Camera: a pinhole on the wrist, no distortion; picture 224 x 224 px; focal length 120.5 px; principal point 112.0 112.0 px. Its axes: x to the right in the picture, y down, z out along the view. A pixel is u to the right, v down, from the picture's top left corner.
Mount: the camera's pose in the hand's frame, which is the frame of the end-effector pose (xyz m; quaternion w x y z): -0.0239 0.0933 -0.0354 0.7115 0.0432 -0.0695 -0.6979
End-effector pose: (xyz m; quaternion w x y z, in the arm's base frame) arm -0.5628 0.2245 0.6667 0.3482 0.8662 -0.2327 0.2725
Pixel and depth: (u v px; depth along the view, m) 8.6 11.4 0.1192
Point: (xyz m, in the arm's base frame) -0.7666 0.0811 0.6322
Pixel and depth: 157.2 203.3 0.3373
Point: -0.3160 -0.0534 0.5627
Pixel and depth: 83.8 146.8 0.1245
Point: -0.6164 0.0763 0.6660
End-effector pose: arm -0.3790 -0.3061 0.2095 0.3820 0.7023 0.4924 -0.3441
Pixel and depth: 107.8 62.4 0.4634
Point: -0.3844 -0.7982 0.2953
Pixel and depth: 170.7 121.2 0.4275
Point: -0.5318 -0.6580 0.0501
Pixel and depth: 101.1 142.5 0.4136
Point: -0.2760 -0.6730 0.0447
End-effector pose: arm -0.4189 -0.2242 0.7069 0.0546 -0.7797 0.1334 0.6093
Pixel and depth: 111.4 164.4 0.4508
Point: -0.8410 -0.2400 0.5108
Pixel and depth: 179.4 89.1 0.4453
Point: -0.7931 0.0353 0.7634
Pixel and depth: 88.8 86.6 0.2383
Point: -0.6618 -0.3017 0.7787
